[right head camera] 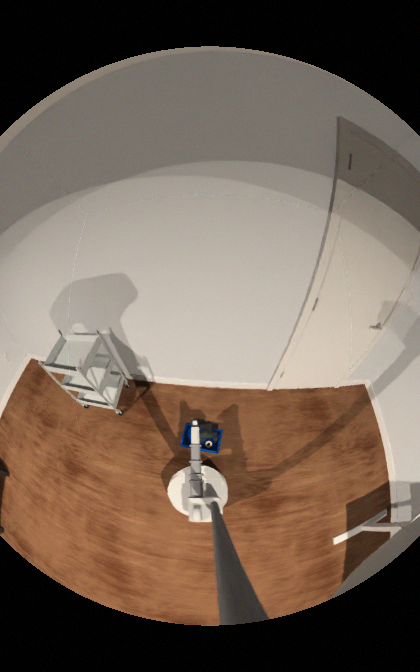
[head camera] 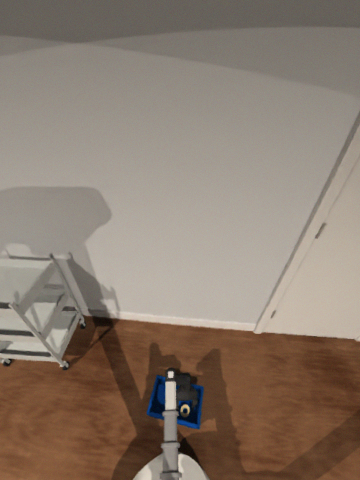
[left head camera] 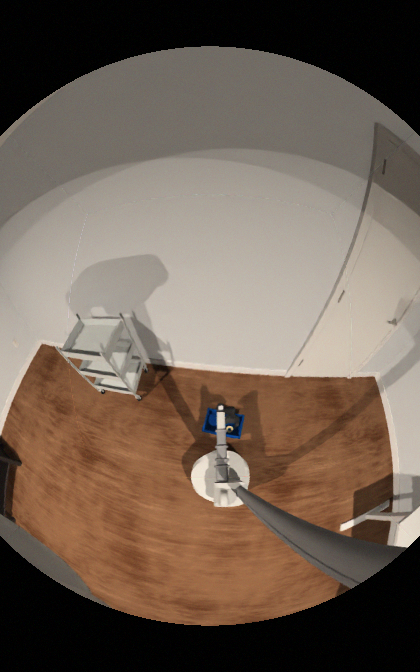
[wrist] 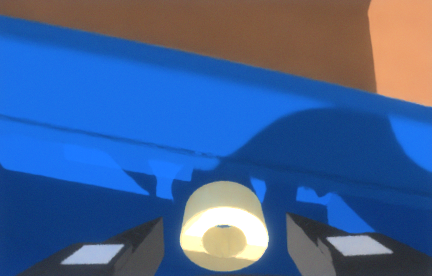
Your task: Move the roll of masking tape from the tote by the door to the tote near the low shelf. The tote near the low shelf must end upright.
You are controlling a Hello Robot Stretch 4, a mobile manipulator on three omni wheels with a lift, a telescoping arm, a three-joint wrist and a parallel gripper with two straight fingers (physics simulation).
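Places are measured from the robot's base along level axes (x ahead, y left, z up), in millimetres.
Where they show: gripper, fingertip midpoint: [head camera: 185,409] [wrist: 224,233].
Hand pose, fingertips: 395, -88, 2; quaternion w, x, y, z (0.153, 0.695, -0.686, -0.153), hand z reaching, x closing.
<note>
Things, the pixels of their top centre, and the offset from my fingertips, as dx, dy, dz.
- masking tape at its top centre: [wrist: 224,241] [head camera: 185,410] -5, +1, +2
- blue tote at its top centre: [head camera: 176,399] +29, +54, +90
A cream roll of masking tape [head camera: 185,405] [wrist: 225,197] stands inside the blue tote [head camera: 201,412] [left head camera: 242,426] [right head camera: 220,441] [wrist: 125,95], close to one long wall in the wrist view, its hole showing. The tote sits on the floor, left of the door. My gripper [head camera: 187,398] [wrist: 224,233] is open and low over the tote. In the wrist view its fingers stand on either side of the roll, with a gap on each side. The arm hides part of the tote in the head camera view. The tote near the low shelf does not show.
A grey three-tier cart [head camera: 37,335] [left head camera: 120,375] [right head camera: 98,391] stands at the left by the wall. The door [head camera: 330,280] [right head camera: 330,300] is at the right. White furniture legs [left head camera: 365,515] [right head camera: 357,528] are at the lower right. Dark furniture [left head camera: 5,480] shows at the left edge.
</note>
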